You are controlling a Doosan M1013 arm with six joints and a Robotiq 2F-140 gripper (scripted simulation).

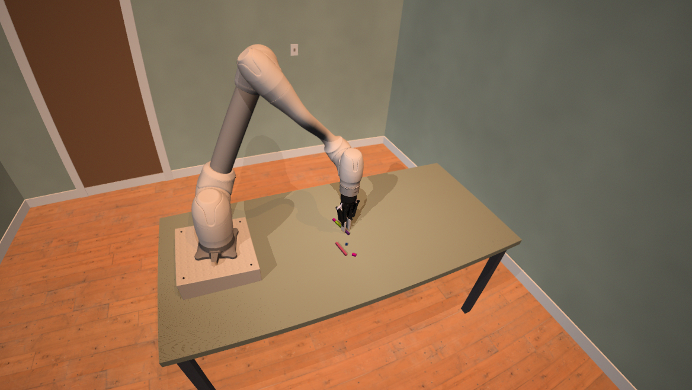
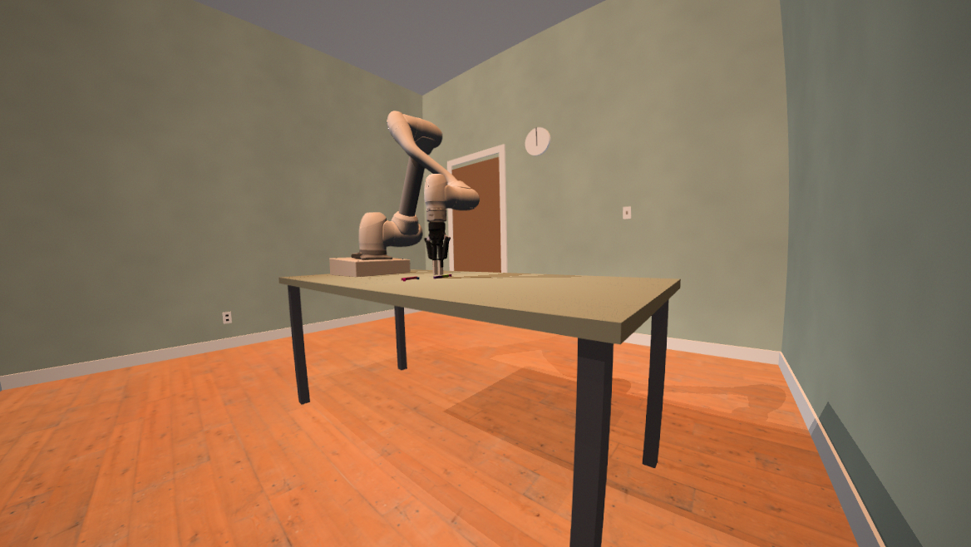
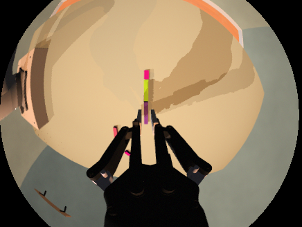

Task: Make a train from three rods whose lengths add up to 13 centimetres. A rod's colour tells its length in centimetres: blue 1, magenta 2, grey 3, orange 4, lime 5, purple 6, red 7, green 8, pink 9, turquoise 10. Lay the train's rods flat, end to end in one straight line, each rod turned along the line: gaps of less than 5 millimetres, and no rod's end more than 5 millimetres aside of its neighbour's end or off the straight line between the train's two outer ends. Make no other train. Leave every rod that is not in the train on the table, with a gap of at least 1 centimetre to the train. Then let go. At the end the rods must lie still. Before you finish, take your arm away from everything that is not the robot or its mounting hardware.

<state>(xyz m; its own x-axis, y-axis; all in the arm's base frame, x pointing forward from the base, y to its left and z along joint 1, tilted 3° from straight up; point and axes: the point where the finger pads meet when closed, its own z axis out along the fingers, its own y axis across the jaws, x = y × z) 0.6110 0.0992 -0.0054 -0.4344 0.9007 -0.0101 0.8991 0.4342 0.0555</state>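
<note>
My gripper is now 40 mm above the purple rod. The rest, counted from my hand: blue rod (10 mm behind, 90 mm to the right, 40 mm below); then pink rod (50 mm behind, 120 mm to the right, 40 mm below); then lime rod (30 mm behind, 50 mm to the left, 40 mm below).
</note>
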